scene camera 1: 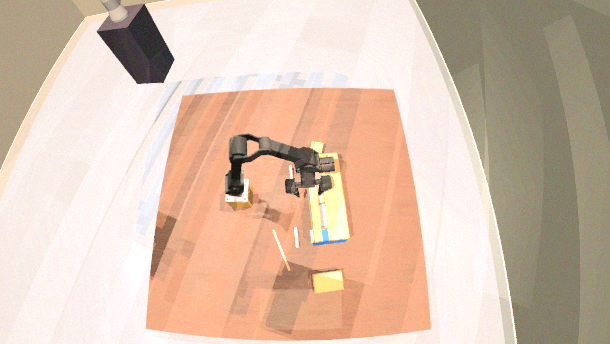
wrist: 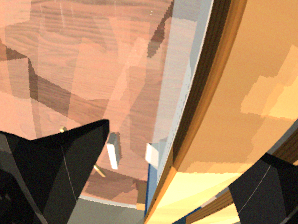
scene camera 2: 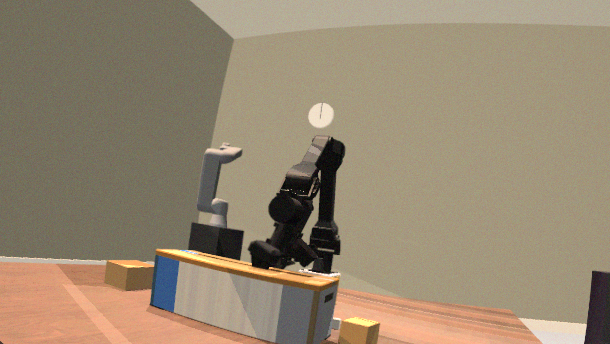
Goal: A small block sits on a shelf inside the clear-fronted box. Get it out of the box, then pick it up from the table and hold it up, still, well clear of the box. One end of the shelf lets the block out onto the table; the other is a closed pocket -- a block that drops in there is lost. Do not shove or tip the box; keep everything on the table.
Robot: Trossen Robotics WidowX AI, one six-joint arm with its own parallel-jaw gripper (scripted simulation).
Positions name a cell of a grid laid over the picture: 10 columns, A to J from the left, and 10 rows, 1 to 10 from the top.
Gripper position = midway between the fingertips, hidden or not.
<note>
In view: my gripper (scene camera 2: E9).
My gripper also shows in the wrist view (wrist: F6).
</note>
